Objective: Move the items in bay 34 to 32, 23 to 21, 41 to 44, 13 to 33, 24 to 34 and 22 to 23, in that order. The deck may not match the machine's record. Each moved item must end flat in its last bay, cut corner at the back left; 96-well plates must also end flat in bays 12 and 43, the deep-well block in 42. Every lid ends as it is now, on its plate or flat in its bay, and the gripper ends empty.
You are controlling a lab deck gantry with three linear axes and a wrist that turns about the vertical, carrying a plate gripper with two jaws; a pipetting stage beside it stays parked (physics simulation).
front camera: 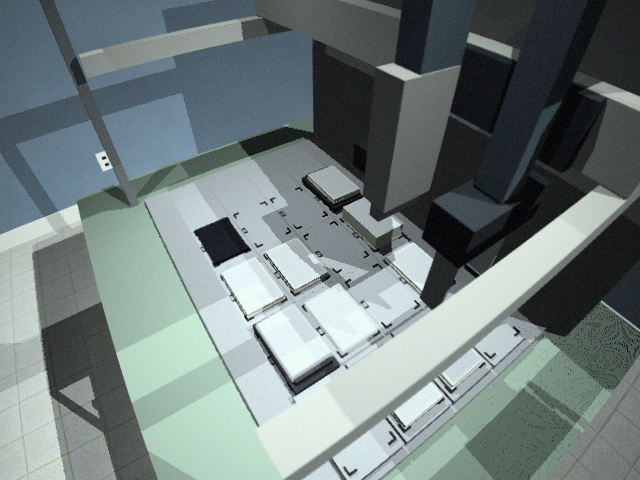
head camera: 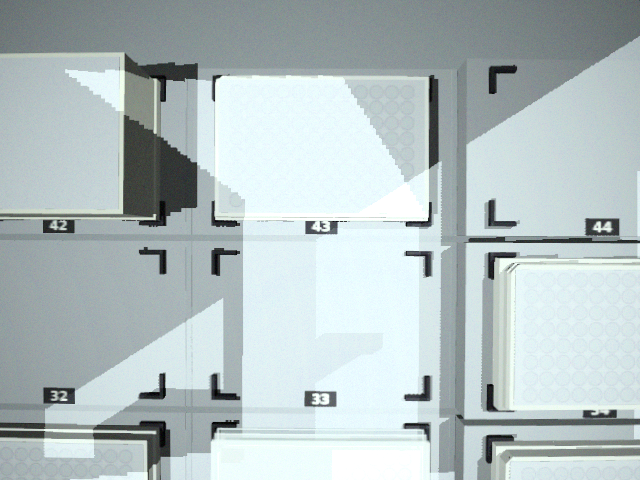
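Seen in the pictures: gripper, fingertip midpoint: (front camera: 452, 288); robot's base at its link origin: (front camera: 195, 232).
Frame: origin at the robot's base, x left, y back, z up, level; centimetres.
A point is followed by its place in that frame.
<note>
My dark gripper (front camera: 457, 279) @[x 26.5, y -52.2, z 16.0 cm] hangs over the right part of the deck; one jaw shows, set wide on the hand, and no plate shows at it. The other jaw is hidden. White plates stand in bay 34 (front camera: 461, 367) @[x 25.4, y -60.3, z 2.9 cm] (head camera: 576, 335) @[x 25.8, y -53.2, z 2.9 cm], bay 24 (front camera: 417, 404) @[x 14.7, y -60.4, z 2.9 cm] (head camera: 578, 469) @[x 18.4, y -53.4, z 2.9 cm], bay 23 (front camera: 341, 317) @[x 14.8, y -39.8, z 1.7 cm] (head camera: 320, 459) @[x 18.3, y -39.2, z 1.7 cm], bay 22 (front camera: 295, 262) @[x 14.8, y -23.0, z 1.4 cm] (head camera: 67, 467) @[x 17.4, y -24.3, z 1.4 cm], bay 12 (front camera: 252, 286) @[x 4.1, y -23.5, z 1.4 cm] and bay 43 (front camera: 414, 262) @[x 36.3, y -37.6, z 1.4 cm] (head camera: 320, 149) @[x 36.2, y -39.1, z 1.4 cm]. The tall block (front camera: 368, 222) @[x 33.9, y -24.2, z 4.2 cm] (head camera: 56, 134) @[x 36.3, y -25.6, z 4.2 cm] is in 42. Items with dark bases stand in bay 41 (front camera: 333, 183) @[x 36.2, y -7.2, z 3.7 cm] and bay 13 (front camera: 294, 345) @[x 3.9, y -40.6, z 3.6 cm]. Bays 32, 33 and 44 hold no plate. The plate in 34 shows a cut corner at back left.
A black item (front camera: 222, 240) @[x 4.4, y -7.2, z 0.8 cm] lies in bay 11. The grey pipetting stage (front camera: 413, 139) hangs left of the gripper. A pale beam (front camera: 439, 335) @[x 4.0, y -62.2, z 40.0 cm] crosses the front view and hides part of the deck. Black corner guides mark the bays.
</note>
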